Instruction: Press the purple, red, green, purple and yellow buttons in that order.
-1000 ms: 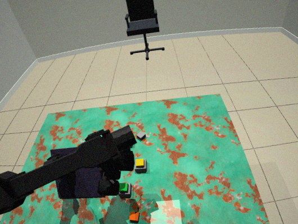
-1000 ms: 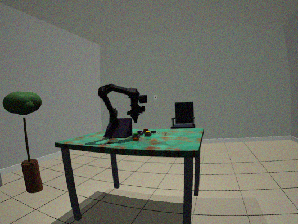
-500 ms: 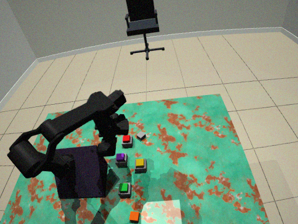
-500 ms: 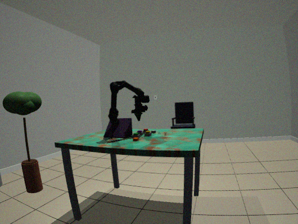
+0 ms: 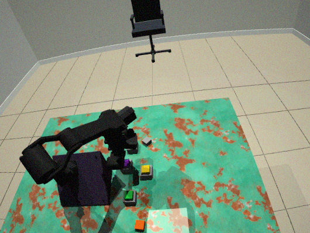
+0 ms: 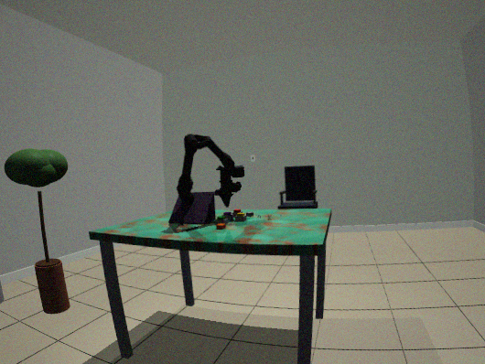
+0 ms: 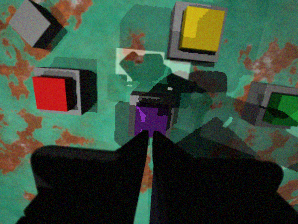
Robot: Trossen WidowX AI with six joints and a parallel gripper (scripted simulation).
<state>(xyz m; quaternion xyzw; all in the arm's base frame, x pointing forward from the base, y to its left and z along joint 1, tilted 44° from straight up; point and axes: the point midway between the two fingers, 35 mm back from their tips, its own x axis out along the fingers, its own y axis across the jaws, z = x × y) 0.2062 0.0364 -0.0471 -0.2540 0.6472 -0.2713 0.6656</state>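
Right now my gripper tip is 3 cm above the purple button. From my gripper tip the other things lie so: yellow button 9 cm ahead, 4 cm to the right, 3 cm below; green button 15 cm to the right, 3 cm below, 2 cm ahead; red button 10 cm to the left, 4 cm below, 2 cm ahead.
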